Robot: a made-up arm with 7 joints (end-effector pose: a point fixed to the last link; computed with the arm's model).
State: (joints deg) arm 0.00 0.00 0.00 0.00 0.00 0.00 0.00
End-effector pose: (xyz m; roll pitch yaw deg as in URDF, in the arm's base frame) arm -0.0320 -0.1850 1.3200 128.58 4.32 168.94
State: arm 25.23 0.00 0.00 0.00 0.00 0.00 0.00
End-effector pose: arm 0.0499 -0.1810 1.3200 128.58 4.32 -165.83
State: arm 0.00 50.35 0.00 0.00 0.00 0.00 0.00
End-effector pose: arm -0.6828 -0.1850 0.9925 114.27 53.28 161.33
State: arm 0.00 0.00 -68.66 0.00 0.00 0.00 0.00
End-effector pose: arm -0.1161 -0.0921 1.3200 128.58 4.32 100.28
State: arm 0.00 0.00 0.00 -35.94 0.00 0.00 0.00
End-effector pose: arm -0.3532 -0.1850 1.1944 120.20 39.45 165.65
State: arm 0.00 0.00 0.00 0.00 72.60 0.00 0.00
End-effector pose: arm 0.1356 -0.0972 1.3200 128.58 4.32 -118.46
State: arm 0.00 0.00 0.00 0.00 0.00 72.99 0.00
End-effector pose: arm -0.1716 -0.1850 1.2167 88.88 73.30 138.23
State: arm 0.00 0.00 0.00 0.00 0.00 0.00 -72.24
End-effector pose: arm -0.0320 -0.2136 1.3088 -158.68 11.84 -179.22
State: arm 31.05 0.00 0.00 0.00 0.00 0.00 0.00
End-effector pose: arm 0.0680 -0.1750 1.3200 128.58 4.32 -160.01
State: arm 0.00 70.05 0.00 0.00 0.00 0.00 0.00
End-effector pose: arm -0.8215 -0.1850 0.7344 94.91 71.01 143.97
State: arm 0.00 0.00 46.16 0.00 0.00 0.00 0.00
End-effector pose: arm 0.0539 -0.1706 1.3200 128.58 4.32 -144.90
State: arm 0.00 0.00 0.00 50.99 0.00 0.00 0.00
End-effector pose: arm 0.4138 -0.1850 1.1389 140.86 -45.48 164.16
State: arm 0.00 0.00 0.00 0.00 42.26 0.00 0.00
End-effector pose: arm 0.0805 -0.1601 1.3200 128.58 4.32 -148.80
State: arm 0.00 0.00 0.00 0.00 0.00 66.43 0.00
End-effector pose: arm -0.1658 -0.1850 1.2324 100.59 67.99 149.30
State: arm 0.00 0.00 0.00 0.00 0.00 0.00 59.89
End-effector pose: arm -0.0320 -0.1838 1.3460 69.71 -7.34 170.65
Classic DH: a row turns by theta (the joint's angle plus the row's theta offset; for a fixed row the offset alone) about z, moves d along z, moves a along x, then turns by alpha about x. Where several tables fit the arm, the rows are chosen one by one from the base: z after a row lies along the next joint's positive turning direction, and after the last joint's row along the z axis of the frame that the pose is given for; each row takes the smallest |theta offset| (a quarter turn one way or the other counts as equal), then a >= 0, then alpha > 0; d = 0 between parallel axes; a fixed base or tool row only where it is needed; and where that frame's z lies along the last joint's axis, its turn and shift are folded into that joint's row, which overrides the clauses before.
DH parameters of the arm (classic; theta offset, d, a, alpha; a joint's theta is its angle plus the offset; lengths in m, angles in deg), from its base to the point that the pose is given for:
joint 1: 0 0.464 -0.009 90
joint 2: 0 0.077 0.003 -90
joint 3: 0 0.298 0.007 -90
joint 4: 0 0.05 -0.009 90
joint 5: 0 0.412 -0.024 90
joint 6: 90 0.18 0.16 90
joint 7: -39.36 -0.0052 0.0031 78.69
tool (fixed): -86.38 0.0264 0 0

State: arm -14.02 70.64 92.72 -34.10 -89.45 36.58 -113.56
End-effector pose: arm -0.7496 -0.3784 0.5426 63.24 62.87 16.69
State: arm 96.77 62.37 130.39 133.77 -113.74 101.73 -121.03
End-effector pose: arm 0.0198 -0.3315 0.1186 125.08 -55.37 -60.68
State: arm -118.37 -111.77 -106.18 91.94 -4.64 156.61 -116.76
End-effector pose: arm -0.4840 -0.2375 0.5183 0.45 -28.23 38.45
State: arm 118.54 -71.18 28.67 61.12 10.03 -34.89 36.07
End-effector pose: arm -0.3782 0.4942 0.1413 -54.29 -13.17 125.76
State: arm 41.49 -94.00 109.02 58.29 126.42 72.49 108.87
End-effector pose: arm -0.0375 0.5446 0.6044 139.91 31.41 -108.29
